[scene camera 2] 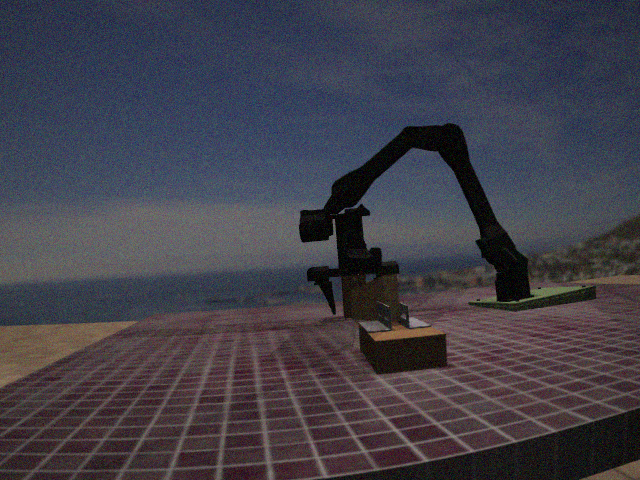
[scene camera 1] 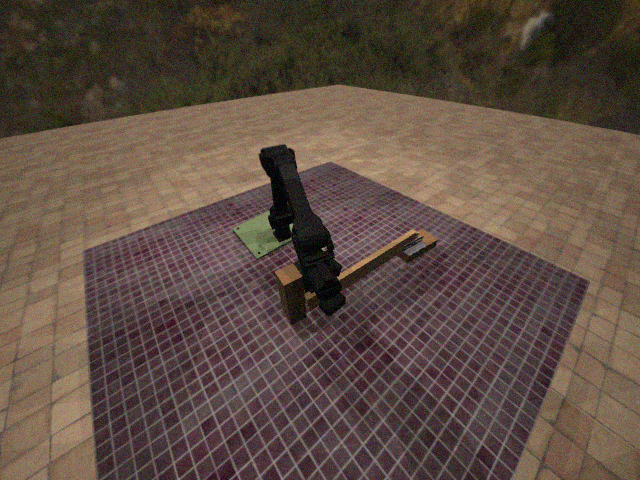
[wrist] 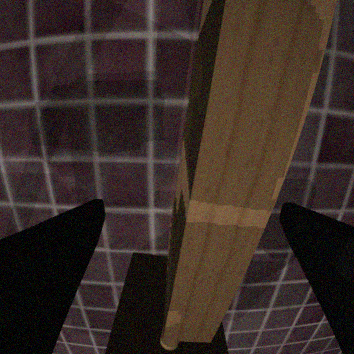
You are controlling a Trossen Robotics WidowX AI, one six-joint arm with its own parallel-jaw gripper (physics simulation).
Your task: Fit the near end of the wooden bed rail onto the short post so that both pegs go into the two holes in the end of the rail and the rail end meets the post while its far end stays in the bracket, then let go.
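Places are measured from the arm's base along level axes (x left, y ahead, z down), in metres.
Where they show: gripper, fingertip midpoint: point(scene camera 1: 316, 301) point(wrist: 194, 209); arm's base, origin of the base link: point(scene camera 2: 515, 299) point(scene camera 1: 283, 234).
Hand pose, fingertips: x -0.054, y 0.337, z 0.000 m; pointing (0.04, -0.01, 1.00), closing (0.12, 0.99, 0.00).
Note:
Each offset is from my fingertips to the top centre of the thing. "spot": to the spot under its first point. Level surfaces: height alone.
The wooden bed rail point(scene camera 1: 372, 263) point(scene camera 2: 385, 291) point(wrist: 250, 100) slopes down from the bracket @[dy -0.007, dx +0.405, dz -0.050 m] point(scene camera 1: 415, 246) point(scene camera 2: 383, 316) to the short post point(scene camera 1: 292, 297) point(scene camera 2: 353, 297) point(wrist: 140, 290). Its far end lies at the bracket's metal plates. In the wrist view, its near end is by the post, and one round peg @[spot: dy -0.005, dx -0.040, dz -0.042 m] point(wrist: 170, 344) shows at its left corner; a second peg does not show. My gripper point(scene camera 2: 363, 311) point(wrist: 194, 209) is open, with the rail between its fingers but not gripped. The right finger is much closer to the rail than the left. The arm hides part of the near end in scene camera 1.
The bracket stands on a low wooden block @[dy -0.007, dx +0.436, dz -0.020 m] point(scene camera 1: 430, 239) point(scene camera 2: 408, 351). The arm rises from a green base plate point(scene camera 1: 258, 242) point(scene camera 2: 568, 294) behind the post. All stand on a purple tiled mat @[dz +0.016 m] point(scene camera 1: 232, 387) point(scene camera 2: 206, 387).

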